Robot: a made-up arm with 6 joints.
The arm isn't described. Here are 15 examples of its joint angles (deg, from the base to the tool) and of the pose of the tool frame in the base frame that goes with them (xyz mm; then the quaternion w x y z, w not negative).
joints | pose
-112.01 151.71 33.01 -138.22 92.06 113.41 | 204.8 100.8 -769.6 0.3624 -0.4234 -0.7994 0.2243
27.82 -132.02 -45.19 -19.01 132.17 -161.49 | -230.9 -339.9 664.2 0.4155 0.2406 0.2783 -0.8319
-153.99 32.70 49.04 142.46 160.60 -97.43 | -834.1 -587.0 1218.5 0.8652 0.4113 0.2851 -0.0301
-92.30 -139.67 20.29 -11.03 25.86 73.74 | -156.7 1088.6 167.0 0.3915 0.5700 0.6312 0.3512
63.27 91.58 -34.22 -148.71 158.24 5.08 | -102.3 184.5 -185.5 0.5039 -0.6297 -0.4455 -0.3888
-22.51 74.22 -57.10 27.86 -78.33 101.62 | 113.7 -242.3 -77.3 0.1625 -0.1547 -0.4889 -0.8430
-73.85 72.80 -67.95 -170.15 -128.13 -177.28 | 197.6 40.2 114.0 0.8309 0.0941 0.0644 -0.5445
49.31 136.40 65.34 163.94 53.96 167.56 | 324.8 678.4 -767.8 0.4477 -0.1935 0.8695 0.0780
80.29 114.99 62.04 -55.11 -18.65 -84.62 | 263.3 846.8 -588.4 0.4691 0.4318 0.7458 -0.1930
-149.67 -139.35 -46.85 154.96 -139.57 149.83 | 550.6 108.0 608.0 0.0179 -0.8182 -0.3050 0.4871
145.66 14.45 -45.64 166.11 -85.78 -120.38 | -577.5 154.7 365.7 0.4538 -0.0049 -0.4698 0.7572
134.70 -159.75 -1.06 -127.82 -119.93 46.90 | 502.1 -685.3 184.5 0.3999 -0.0344 0.8702 -0.2857
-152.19 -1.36 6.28 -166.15 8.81 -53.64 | -540.0 -508.8 1042.5 0.0833 -0.2064 0.9170 -0.3311
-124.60 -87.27 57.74 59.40 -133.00 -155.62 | 669.8 1153.8 666.9 0.0672 -0.1309 0.9741 -0.1715
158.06 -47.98 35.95 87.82 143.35 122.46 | 554.8 -215.1 1532.5 0.2786 0.6006 -0.1538 -0.7335
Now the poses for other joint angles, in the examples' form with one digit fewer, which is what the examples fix.
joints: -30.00 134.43 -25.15 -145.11 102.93 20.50
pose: -153 282 -226 0.033 0.574 -0.431 0.696
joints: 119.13 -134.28 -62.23 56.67 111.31 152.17
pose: 288 -286 668 0.480 0.274 -0.257 -0.793
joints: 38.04 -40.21 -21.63 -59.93 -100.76 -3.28
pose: 331 129 910 0.475 0.067 0.638 0.602
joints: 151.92 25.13 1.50 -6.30 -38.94 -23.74
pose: -724 616 621 0.296 -0.438 0.345 0.775
